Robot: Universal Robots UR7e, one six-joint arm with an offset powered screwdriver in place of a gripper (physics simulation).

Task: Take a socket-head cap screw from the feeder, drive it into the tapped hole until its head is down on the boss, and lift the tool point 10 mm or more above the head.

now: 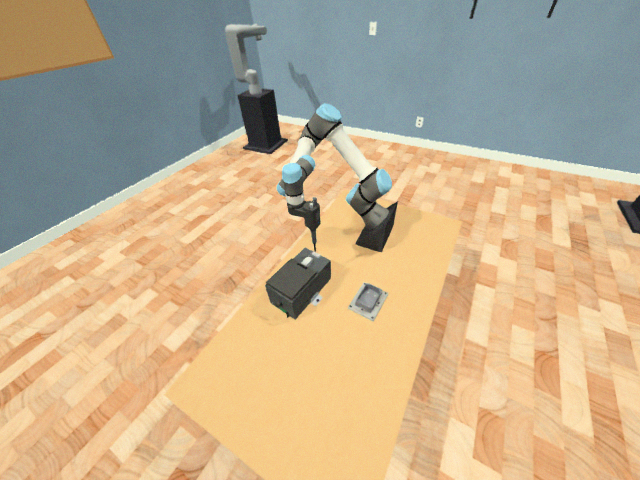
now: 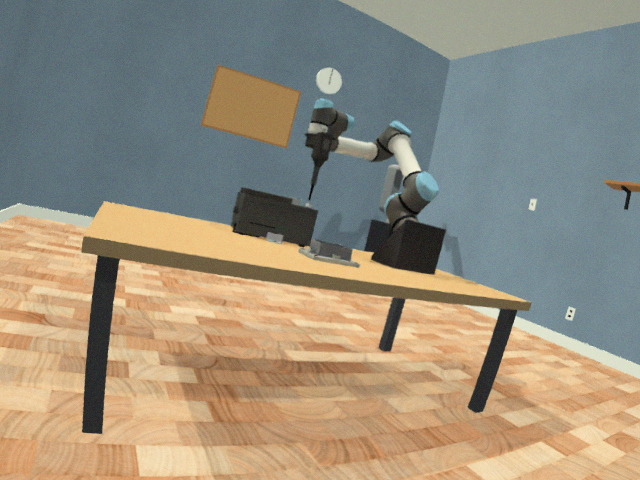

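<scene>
The black screw feeder (image 1: 292, 279) (image 2: 273, 215) stands on the table, with light parts on top at one end. My screwdriver's tool point (image 1: 314, 250) (image 2: 309, 198) points down at that end, very close to the feeder's top; contact cannot be told. No screw can be made out at the tip or in the feeder at this size. A grey workpiece (image 1: 368, 298) (image 2: 330, 250) with a raised block on a flat plate lies on the table beside the feeder. Its tapped hole and boss are too small to tell apart.
The table (image 1: 305, 392) (image 2: 170, 237) carries the feeder, the workpiece and the black arm mount (image 1: 378, 232) (image 2: 413, 248). A small light plate (image 1: 316, 299) (image 2: 274, 237) lies at the feeder's side facing the workpiece. A grey arm on a black pedestal (image 1: 261, 121) stands behind, off the table.
</scene>
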